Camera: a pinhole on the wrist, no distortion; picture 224 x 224 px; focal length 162.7 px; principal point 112.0 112.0 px. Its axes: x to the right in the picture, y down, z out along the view. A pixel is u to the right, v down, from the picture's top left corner.
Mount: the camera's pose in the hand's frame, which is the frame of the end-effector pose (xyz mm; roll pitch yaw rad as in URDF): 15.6 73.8 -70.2 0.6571 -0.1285 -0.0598
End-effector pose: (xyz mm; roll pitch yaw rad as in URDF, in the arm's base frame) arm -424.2 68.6 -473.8 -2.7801 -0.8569 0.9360
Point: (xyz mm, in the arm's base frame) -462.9 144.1 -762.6
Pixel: 25 184
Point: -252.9 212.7 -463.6
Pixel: outside the picture
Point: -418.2 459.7 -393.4
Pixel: outside the picture
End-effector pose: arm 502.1 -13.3 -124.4 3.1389 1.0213 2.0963
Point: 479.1 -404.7 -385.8
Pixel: 146 130
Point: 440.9 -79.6 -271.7
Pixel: 207 91
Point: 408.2 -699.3 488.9
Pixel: outside the picture
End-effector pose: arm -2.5 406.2 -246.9 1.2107 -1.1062 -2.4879
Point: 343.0 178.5 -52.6
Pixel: behind the camera
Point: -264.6 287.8 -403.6
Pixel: outside the picture
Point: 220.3 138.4 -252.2
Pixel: behind the camera
